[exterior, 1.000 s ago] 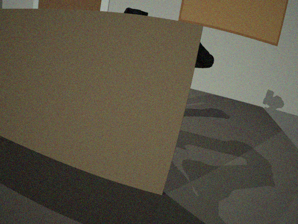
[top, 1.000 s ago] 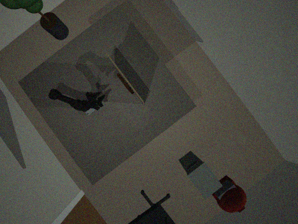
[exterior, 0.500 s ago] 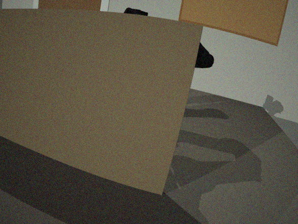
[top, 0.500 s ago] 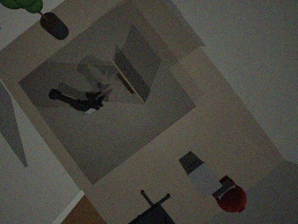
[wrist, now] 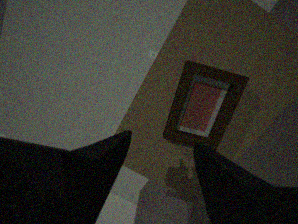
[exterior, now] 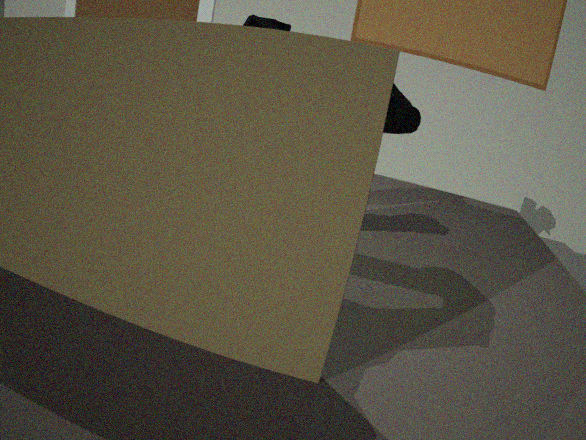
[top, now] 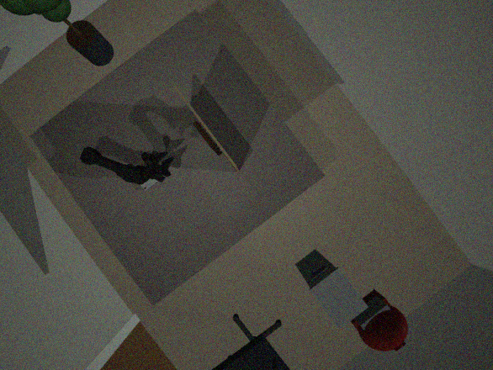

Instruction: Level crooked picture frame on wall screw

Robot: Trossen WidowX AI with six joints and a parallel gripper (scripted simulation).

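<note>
Now: the picture frame 200 mm ahead of my gripper tip, 50 mm to the right of it and 90 mm below it. Round my gripper tip: wall panel 210 mm ahead, 40 mm to the right, 100 mm below.
</note>
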